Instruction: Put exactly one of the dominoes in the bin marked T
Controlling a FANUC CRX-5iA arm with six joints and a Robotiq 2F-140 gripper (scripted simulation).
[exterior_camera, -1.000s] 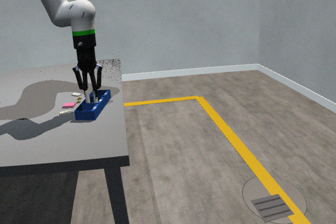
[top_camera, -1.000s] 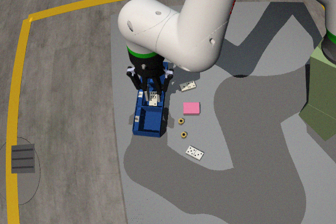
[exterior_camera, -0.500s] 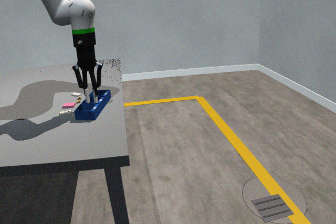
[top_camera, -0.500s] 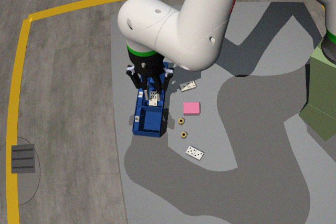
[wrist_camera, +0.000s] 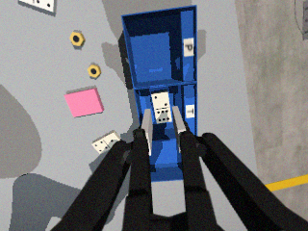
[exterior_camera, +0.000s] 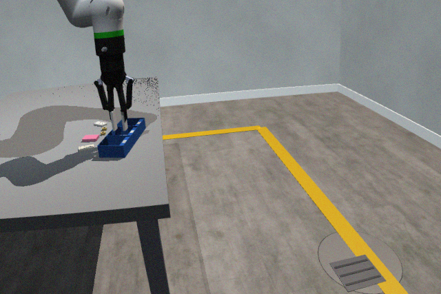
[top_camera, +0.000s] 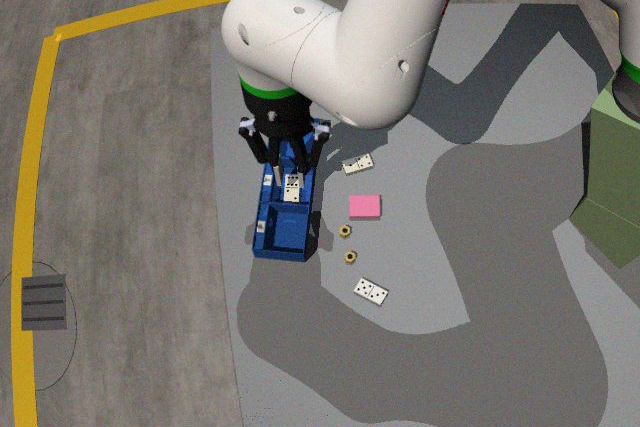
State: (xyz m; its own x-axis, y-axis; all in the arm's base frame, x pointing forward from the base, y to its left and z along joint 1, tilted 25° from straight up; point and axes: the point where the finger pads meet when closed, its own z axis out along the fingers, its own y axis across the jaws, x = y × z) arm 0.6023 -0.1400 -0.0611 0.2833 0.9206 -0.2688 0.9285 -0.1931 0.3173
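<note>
My gripper is now 6 cm above the blue three-part bin strip and 1 cm short of it. The rest, counted from my hand: pink block: 11 cm behind, 7 cm below, 6 cm to the left; white domino: 6 cm below.
</note>
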